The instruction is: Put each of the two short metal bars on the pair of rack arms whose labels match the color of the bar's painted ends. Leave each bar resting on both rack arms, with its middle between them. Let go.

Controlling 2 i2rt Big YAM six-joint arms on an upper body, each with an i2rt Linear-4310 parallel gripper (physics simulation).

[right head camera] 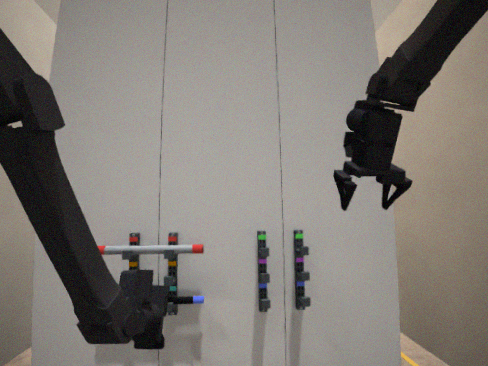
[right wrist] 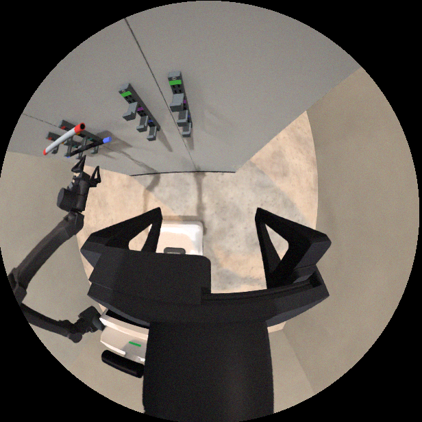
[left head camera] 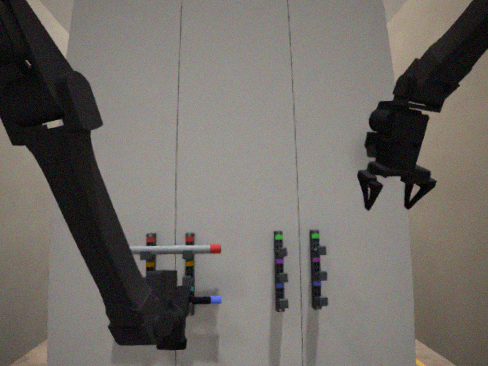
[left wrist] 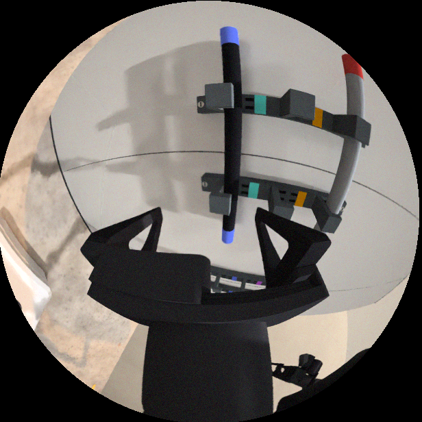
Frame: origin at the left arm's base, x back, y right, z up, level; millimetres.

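Seen in the pictures: left gripper, between the fingertips: (right head camera: pixel 161 313); right gripper, between the fingertips: (right head camera: pixel 364 209) (left head camera: pixel 387 208).
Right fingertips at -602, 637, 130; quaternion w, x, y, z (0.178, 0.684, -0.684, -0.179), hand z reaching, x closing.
Note:
Pixels of each thing's top centre, then the offset from my right fingertips to it, as dx, dy, dz.
- silver bar with red ends, centre of its top: (left head camera: pixel 166 245) (right head camera: pixel 149 245) -241, -535, -99
- black bar with blue ends, centre of its top: (left head camera: pixel 166 297) (right head camera: pixel 148 297) -248, -538, -254
The silver bar with red ends (left head camera: pixel 170 249) (right head camera: pixel 150 248) (left wrist: pixel 354 100) (right wrist: pixel 64 139) rests across both red-labelled arms, its middle about between them. The black bar with blue ends (left head camera: pixel 201 300) (right head camera: pixel 184 300) (left wrist: pixel 233 135) rests across the lowest arms, beside teal labels (left wrist: pixel 260 104) (left wrist: pixel 254 190). My left gripper (left wrist: pixel 208 212) (right wrist: pixel 91 160) is open, in front of the black bar and apart from it; its fingers are hidden in the head views. My right gripper (left head camera: pixel 388 207) (right head camera: pixel 365 207) (right wrist: pixel 208 212) is open and empty, above and right of the racks.
Two upright strips (left head camera: pixel 279 270) (left head camera: pixel 316 270) at centre right carry bare arms labelled green, purple and blue from top to bottom. All strips are fixed to a grey panelled wall (left head camera: pixel 230 125). A white box (right wrist: pixel 192 232) stands on the floor.

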